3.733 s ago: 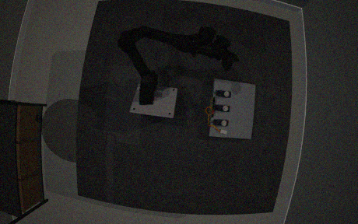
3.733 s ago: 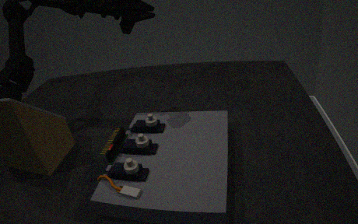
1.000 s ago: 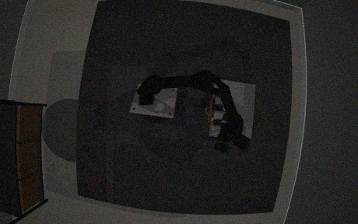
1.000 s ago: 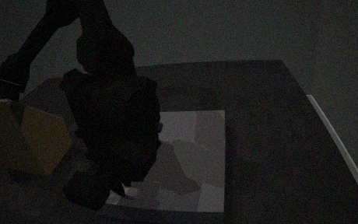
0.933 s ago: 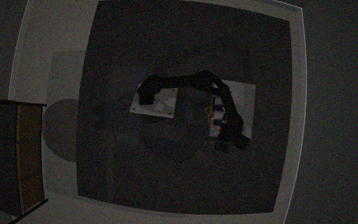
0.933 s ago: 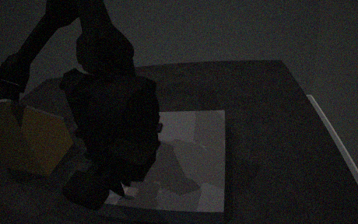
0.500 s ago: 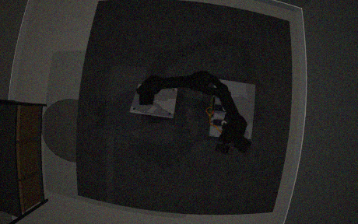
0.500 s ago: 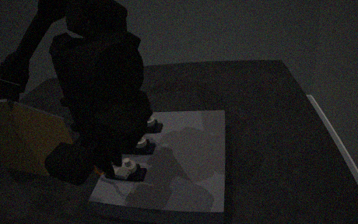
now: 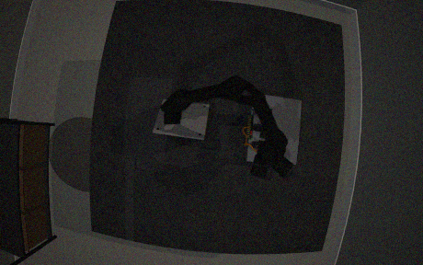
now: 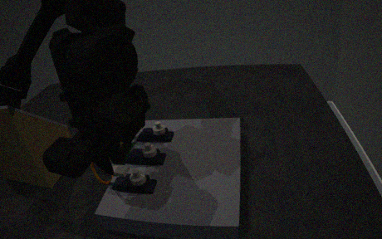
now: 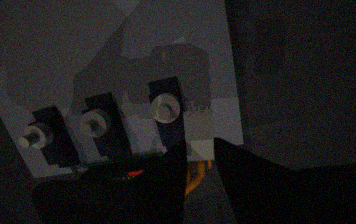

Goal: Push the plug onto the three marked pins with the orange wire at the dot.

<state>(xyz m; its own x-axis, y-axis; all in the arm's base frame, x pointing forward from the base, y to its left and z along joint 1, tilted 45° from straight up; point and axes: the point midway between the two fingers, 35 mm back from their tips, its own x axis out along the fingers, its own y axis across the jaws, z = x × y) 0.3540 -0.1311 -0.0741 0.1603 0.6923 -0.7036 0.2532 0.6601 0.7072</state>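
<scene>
Right now my gripper tip is 80 mm to the right of the red band, 40 mm above it and 30 mm past it. Round my gripper tip: pin strip 100 mm to the left, 50 mm below, 30 mm behind; then holder plate 130 mm ahead, 90 mm below, 80 mm to the left.
</scene>
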